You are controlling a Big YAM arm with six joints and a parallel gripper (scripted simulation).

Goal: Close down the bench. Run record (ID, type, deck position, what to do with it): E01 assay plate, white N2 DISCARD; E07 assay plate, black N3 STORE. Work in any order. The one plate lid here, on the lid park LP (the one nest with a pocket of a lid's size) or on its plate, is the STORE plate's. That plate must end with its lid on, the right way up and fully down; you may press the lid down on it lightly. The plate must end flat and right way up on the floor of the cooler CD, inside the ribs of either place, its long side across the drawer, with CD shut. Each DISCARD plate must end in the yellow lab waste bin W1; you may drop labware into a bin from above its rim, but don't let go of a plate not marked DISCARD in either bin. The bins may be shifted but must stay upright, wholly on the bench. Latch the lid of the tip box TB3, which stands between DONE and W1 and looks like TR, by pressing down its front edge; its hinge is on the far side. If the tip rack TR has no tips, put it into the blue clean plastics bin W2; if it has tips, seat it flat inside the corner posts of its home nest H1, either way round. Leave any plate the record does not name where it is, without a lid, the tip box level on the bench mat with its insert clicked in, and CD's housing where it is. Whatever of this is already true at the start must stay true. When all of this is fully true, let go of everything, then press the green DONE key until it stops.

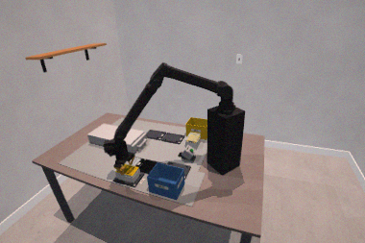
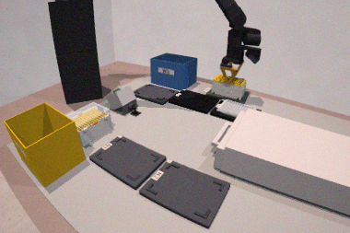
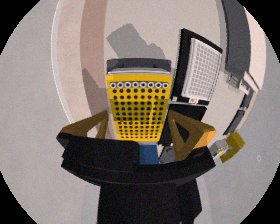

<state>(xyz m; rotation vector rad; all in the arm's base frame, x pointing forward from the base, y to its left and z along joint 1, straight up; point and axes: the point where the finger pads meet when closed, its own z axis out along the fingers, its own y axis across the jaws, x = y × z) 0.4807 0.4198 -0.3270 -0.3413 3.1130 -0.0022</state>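
Right now the tip rack TR is 20 mm below my hand, 10 mm to the right of it and 10 mm behind it. The rest, counted from my hand: dark lid park nest (230 mm behind, 210 mm to the right, 70 mm below); black slab (150 mm to the right, 70 mm below, 70 mm behind); blue bin W2 (270 mm behind, 60 mm to the right, 40 mm below).
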